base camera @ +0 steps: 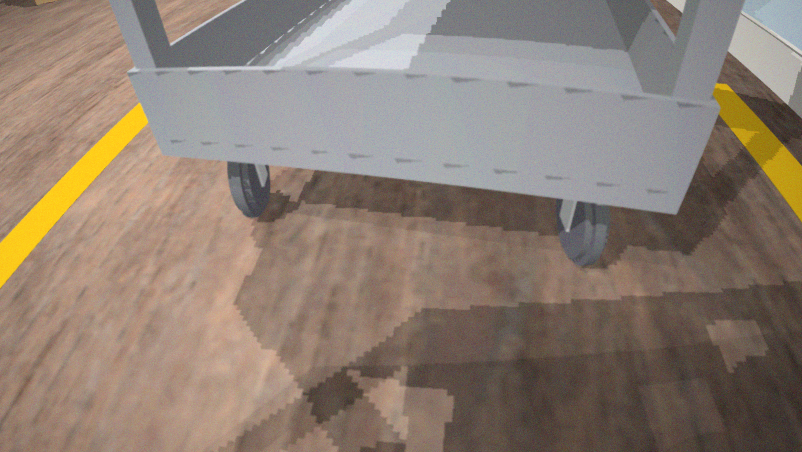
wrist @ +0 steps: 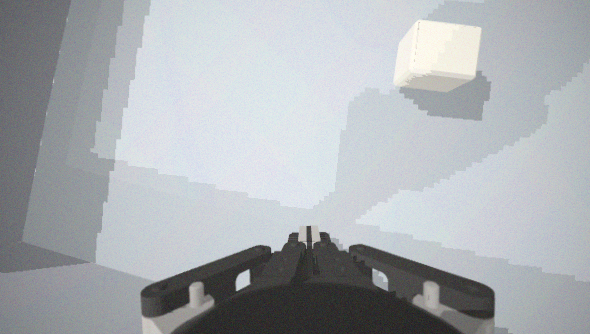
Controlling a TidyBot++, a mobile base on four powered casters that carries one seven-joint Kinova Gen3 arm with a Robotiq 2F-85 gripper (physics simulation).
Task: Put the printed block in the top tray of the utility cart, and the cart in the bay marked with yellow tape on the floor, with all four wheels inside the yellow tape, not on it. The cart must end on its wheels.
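Observation:
The grey utility cart (base camera: 415, 120) stands upright, close in front of the base. Its two near wheels (base camera: 248, 188) (base camera: 582, 233) are on the floor between the left and right lines of yellow tape (base camera: 70, 190) (base camera: 755, 140), with floor between each wheel and the tape. The far wheels are hidden. In the wrist view the off-white printed block (wrist: 445, 52) lies on the bottom of the top tray (wrist: 225, 110), at upper right. My gripper (wrist: 308, 238) is shut and empty, over the tray, with the block beyond it and to the right.
The tray's side wall (wrist: 67, 150) runs along the left of the wrist view. In the base camera view a white baseboard (base camera: 769, 58) and a pale blue wall (base camera: 777, 16) stand beyond the right tape. Shadows cross the wood floor (base camera: 140, 336) before the cart.

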